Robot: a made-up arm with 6 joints. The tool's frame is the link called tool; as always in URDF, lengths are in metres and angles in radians. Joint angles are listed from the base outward. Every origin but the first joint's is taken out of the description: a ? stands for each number. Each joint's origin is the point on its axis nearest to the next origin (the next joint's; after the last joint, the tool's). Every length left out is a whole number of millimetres.
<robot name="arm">
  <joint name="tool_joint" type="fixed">
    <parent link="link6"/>
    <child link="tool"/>
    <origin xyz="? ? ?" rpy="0 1.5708 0"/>
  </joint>
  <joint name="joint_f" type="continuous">
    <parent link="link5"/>
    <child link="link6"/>
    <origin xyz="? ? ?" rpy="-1.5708 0 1.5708"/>
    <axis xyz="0 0 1"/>
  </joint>
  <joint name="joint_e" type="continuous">
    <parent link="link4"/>
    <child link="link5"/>
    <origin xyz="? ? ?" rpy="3.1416 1.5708 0"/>
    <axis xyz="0 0 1"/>
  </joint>
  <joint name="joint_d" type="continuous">
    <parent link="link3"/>
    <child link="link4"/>
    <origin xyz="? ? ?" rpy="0 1.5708 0"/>
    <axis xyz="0 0 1"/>
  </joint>
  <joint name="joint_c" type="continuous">
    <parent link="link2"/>
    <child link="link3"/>
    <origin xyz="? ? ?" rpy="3.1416 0 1.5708"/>
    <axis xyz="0 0 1"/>
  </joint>
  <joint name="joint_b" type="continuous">
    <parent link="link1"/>
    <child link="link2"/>
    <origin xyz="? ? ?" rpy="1.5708 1.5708 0"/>
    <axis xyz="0 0 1"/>
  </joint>
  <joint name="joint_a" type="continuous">
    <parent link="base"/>
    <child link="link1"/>
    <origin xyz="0 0 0.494" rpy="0 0 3.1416"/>
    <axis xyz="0 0 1"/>
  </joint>
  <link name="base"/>
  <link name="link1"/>
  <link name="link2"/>
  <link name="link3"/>
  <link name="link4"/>
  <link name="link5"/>
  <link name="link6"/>
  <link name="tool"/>
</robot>
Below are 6 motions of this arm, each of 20 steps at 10 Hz.
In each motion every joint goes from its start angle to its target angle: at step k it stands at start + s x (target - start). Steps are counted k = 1, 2, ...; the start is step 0. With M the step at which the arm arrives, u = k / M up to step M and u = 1 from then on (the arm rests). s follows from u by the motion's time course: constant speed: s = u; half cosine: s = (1 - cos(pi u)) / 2; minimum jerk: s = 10 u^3 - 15 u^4 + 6 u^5.
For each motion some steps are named. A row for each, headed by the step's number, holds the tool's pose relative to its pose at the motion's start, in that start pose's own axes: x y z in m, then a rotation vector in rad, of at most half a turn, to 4 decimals.
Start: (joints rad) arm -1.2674 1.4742 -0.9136 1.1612 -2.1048 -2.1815
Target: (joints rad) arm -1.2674 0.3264 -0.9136 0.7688 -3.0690 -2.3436
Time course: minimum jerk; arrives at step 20
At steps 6, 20:
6: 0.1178 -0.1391 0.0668 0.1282 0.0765 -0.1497
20: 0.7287 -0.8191 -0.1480 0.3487 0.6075 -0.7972

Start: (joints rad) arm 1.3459 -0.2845 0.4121 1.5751 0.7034 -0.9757
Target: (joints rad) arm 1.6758 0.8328 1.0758 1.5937 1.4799 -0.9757
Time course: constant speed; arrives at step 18
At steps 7, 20:
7: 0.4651 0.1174 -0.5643 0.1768 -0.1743 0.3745
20: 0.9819 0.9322 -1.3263 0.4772 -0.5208 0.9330

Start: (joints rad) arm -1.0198 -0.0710 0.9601 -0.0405 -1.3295 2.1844
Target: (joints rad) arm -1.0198 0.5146 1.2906 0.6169 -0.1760 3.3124
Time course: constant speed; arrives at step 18
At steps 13, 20:
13: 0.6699 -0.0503 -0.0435 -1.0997 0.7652 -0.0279
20: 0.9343 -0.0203 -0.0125 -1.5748 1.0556 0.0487

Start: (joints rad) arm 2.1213 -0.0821 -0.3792 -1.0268 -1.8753 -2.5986
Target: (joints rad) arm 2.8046 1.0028 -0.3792 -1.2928 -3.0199 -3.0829
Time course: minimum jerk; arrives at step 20
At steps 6, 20:
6: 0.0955 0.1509 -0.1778 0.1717 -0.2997 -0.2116
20: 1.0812 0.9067 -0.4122 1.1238 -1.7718 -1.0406

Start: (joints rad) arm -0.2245 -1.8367 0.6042 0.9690 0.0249 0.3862
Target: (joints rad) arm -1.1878 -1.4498 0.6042 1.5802 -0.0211 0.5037
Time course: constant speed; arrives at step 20
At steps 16, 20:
16: -0.1033 1.2774 1.3352 -1.1451 -0.5242 0.2854
20: -0.2818 1.6755 1.4809 -1.4479 -0.6658 0.2991

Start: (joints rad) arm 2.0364 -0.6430 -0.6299 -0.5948 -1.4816 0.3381
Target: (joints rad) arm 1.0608 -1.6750 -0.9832 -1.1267 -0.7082 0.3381
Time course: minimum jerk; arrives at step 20
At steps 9, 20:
9: 0.1609 0.1363 -0.4218 0.1603 -0.7720 -0.1450
20: 0.7366 0.2665 -0.5666 0.1993 -1.7929 -0.5645

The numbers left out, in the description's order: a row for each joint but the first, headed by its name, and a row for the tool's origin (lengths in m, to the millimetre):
tool: 0 0 0
joint_f: 0 0 0
joint_e: -0.207 0 0
joint_d: -1.05 0 0
joint_c: -1.386 0 0
joint_b: 0 0 0

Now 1 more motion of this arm.
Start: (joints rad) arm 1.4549 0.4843 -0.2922 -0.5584 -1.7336 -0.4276
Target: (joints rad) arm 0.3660 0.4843 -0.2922 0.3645 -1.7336 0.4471
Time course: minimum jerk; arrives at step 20
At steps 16, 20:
16: -0.1449 -1.3686 -0.0868 -0.1044 -0.0864 0.0053
20: -0.1135 -1.4459 -0.1141 -0.1119 -0.0717 0.0083

